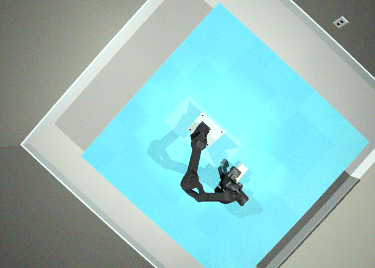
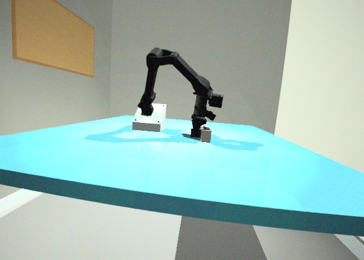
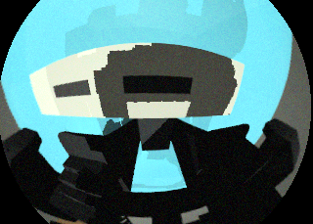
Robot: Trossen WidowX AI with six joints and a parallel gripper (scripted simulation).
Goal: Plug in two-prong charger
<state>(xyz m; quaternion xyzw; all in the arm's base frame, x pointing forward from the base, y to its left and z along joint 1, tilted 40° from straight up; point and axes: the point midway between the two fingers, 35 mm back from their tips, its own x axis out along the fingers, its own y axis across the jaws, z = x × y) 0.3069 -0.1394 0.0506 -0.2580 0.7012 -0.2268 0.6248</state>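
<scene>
Right now the dark charger is 20 mm ahead of my gripper tip and 10 mm above it.
</scene>
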